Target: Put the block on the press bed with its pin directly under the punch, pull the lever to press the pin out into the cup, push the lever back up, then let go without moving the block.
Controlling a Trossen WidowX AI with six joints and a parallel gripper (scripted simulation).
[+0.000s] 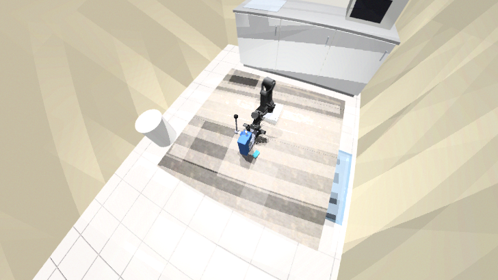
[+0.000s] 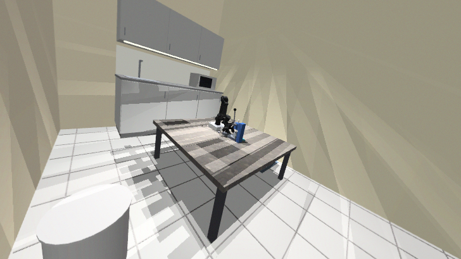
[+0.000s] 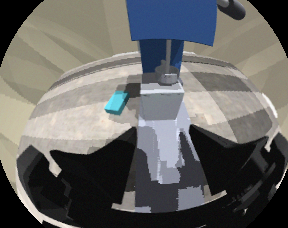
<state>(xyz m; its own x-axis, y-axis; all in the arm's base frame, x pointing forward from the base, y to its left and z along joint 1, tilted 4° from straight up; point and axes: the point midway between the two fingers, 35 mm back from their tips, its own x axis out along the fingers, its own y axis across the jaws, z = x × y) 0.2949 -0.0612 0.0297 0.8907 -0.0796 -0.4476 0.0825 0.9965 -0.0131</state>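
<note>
The round pin lies 40 mm ahead of my gripper tip, 10 mm to the right of it and 20 mm above it. The rest, counted from my gripper tip: small cup: 90 mm ahead, 80 mm to the left, 40 mm below; grey lever: 30 mm ahead, 70 mm to the right, 220 mm above.
</note>
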